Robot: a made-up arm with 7 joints.
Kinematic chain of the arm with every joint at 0, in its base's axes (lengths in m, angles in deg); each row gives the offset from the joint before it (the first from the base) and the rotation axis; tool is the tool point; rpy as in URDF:
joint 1: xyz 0 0 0.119 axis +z
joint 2: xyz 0 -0.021 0.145 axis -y
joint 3: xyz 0 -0.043 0.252 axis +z
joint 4: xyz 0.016 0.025 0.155 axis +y
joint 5: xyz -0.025 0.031 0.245 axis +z
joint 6: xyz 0 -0.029 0.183 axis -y
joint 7: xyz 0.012 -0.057 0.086 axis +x
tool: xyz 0 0 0 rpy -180 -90 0
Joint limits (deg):
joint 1: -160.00..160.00
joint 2: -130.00..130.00
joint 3: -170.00..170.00
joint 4: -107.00..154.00
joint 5: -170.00..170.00
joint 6: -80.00..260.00
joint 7: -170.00..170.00
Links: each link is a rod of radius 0.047 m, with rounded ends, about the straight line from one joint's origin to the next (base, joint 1, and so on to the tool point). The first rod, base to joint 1, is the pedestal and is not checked.
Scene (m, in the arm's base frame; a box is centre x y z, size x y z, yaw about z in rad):
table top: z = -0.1
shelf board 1: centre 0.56 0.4 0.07 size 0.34 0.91 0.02 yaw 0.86
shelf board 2: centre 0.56 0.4 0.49 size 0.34 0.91 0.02 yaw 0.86
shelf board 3: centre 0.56 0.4 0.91 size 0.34 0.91 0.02 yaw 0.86
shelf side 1: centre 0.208 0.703 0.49 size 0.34 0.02 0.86 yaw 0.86
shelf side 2: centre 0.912 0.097 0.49 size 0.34 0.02 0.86 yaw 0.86
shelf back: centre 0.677 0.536 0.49 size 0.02 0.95 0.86 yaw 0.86
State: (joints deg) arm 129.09 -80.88 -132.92 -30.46 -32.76 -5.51 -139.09
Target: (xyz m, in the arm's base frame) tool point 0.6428 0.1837 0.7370
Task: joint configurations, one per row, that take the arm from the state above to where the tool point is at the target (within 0.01 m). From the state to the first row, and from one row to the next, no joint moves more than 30 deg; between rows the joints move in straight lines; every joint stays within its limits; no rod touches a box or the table.
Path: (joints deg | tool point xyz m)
1: 130.28 -54.70 -131.11 -32.92 -38.80 0.67 -146.82 | -0.6420 0.4625 0.5645
2: 131.46 -28.52 -129.30 -35.39 -44.85 6.84 -154.55 | -0.5310 0.2815 0.8435
3: 132.65 -2.35 -127.50 -37.85 -50.89 13.02 -162.27 | -0.3489 0.0399 1.0077
4: 133.83 23.83 -125.69 -40.31 -56.94 19.19 -170.00 | -0.1313 -0.2169 1.0326
5: 106.68 18.62 -134.55 -46.79 -53.85 15.00 -163.82 | -0.2428 0.0053 1.0127
6: 79.53 13.41 -143.41 -53.26 -50.76 10.80 -157.64 | -0.1608 0.2416 0.9709
7: 52.38 8.21 -152.28 -59.74 -47.67 6.60 -151.45 | 0.0744 0.3569 0.9086
8: 25.23 3.00 -161.14 -66.21 -44.58 2.40 -145.27 | 0.3429 0.2764 0.8290
9: -1.92 -2.21 -170.00 -72.69 -41.49 -1.80 -139.09 | 0.5044 0.0230 0.7370
10: 13.74 -26.71 -170.00 -45.14 -38.13 -2.88 -139.09 | 0.6428 0.1837 0.7370

